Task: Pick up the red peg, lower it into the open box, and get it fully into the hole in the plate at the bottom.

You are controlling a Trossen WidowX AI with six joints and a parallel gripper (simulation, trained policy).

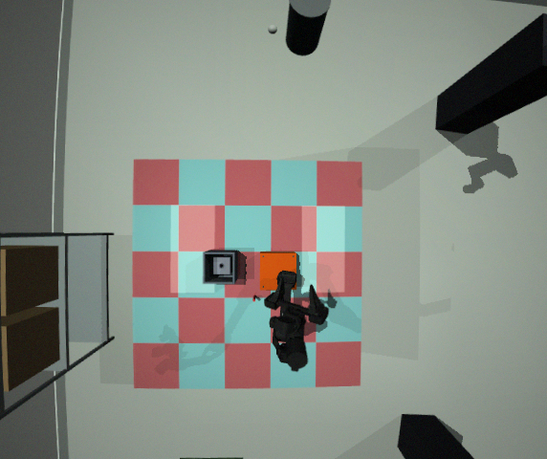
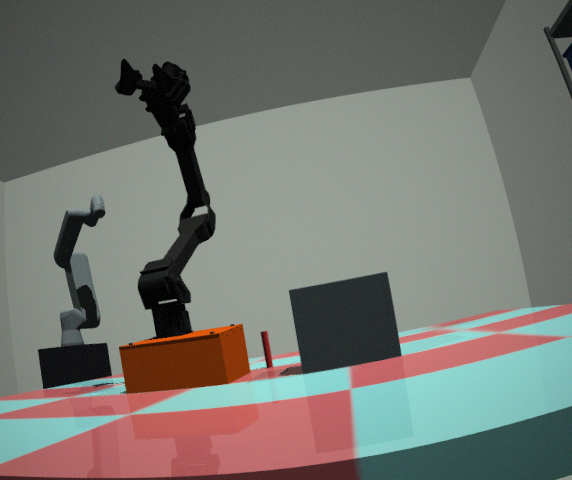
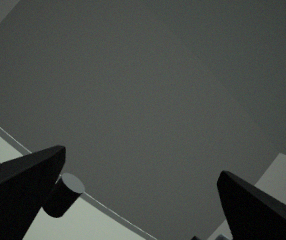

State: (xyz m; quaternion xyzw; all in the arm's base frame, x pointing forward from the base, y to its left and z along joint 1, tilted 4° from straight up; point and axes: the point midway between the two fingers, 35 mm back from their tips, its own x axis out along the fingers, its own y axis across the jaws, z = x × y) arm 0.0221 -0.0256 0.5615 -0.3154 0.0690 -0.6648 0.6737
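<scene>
Right now the red peg is 62 cm below my gripper tip, 24 cm to the left of it and 13 cm ahead of it. From my gripper tip the other things lie so: grey plate: 62 cm below, 32 cm ahead, 7 cm to the left.
</scene>
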